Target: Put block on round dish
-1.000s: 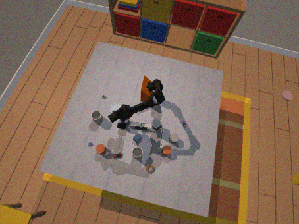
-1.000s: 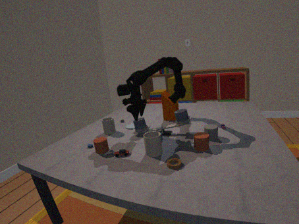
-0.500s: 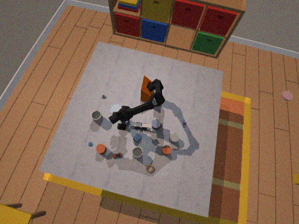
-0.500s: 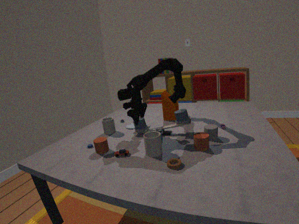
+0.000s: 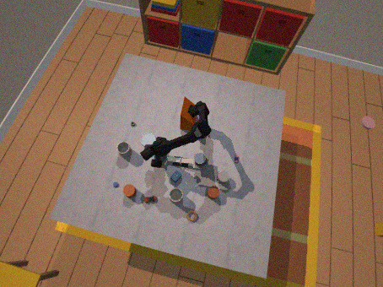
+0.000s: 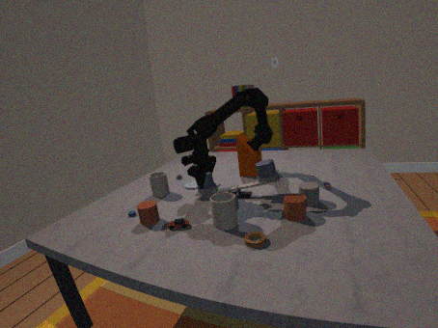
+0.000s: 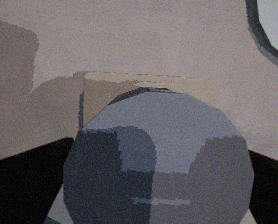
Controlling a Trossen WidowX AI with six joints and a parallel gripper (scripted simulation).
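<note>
My gripper tip is now 10 mm above the grey piece. The rest, counted from my gripper tip: red toy car (260 mm ahead, 40 mm to the left, 40 mm below); then pale round dish (120 mm to the right, 100 mm behind, 50 mm below); then grey-blue cup (20 mm to the right, 10 mm above).
</note>
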